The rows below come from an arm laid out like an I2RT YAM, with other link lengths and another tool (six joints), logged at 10 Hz.
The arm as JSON. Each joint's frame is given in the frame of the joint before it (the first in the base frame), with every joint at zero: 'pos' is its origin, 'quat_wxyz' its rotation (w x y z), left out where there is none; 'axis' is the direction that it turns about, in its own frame. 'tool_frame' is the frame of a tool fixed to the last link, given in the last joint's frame.
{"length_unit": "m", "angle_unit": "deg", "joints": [
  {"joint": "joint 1", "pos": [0.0, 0.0, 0.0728], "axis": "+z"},
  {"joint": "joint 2", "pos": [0.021, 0.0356, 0.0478], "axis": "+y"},
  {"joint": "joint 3", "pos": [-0.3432, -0.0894, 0.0], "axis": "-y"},
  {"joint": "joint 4", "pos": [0.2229, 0.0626, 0.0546], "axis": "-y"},
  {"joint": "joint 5", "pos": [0.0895, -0.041, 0.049], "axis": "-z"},
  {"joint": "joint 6", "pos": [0.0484, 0.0, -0.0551], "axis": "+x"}
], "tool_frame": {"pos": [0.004, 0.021, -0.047], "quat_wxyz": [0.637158, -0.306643, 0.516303, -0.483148]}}
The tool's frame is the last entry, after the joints.
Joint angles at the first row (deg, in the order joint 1, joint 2, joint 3, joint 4, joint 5, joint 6):
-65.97 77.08 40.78 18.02 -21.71 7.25
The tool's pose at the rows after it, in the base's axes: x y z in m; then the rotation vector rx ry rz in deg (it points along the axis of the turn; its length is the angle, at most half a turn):
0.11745 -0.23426 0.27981 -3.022 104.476 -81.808
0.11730 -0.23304 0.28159 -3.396 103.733 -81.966
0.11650 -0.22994 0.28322 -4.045 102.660 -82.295
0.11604 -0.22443 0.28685 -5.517 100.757 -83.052
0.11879 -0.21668 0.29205 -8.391 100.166 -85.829
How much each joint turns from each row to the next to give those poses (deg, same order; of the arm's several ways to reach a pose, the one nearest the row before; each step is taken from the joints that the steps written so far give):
-0.08 -0.12 -0.08 0.17 -0.33 -0.04
0.03 -0.40 -0.09 0.31 -0.35 -0.03
0.08 -0.78 -0.50 0.60 -0.45 -0.15
0.41 -1.44 -0.65 0.81 -0.51 -0.49
2.17 -2.14 0.24 -1.51 2.75 -2.39

